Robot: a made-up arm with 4 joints.
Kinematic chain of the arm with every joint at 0, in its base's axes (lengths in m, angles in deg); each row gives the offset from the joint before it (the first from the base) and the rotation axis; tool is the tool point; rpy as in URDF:
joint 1: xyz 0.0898 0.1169 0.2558 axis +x
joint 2: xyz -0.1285 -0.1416 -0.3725 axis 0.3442 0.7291 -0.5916
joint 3: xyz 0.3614 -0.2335 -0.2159 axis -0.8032 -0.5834 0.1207
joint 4: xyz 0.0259 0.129 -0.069 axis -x
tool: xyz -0.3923 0.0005 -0.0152 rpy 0 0 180
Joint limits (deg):
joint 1: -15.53..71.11
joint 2: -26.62..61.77
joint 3: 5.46..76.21
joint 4: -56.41..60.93
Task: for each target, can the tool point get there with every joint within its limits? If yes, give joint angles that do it. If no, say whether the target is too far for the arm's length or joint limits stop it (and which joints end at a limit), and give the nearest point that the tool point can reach.
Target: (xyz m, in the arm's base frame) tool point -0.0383 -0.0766 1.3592
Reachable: no: joint limits stop it (at a limit: joint 1, joint 2, joint 3, joint 4) | nearest point -0.2798 0.6619 0.0199 | short by 1.548 m
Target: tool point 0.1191 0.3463 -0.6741
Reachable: yes | joints 40.71 -7.10 50.16 -4.78
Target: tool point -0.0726 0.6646 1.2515
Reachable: no: joint limits stop it (at a limit: joint 1, joint 2, joint 3, joint 4) | nearest point -0.2798 0.6619 0.0199 | short by 1.249 m
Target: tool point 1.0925 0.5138 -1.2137
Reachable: no: too far | nearest point 0.4038 0.3521 -0.6149 | short by 0.927 m
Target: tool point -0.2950 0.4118 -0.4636
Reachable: yes | joints 33.83 43.87 26.25 7.20
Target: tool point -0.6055 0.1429 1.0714
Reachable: no: joint limits stop it (at a limit: joint 1, joint 2, joint 3, joint 4) | nearest point -0.2798 0.6619 0.0199 | short by 1.217 m
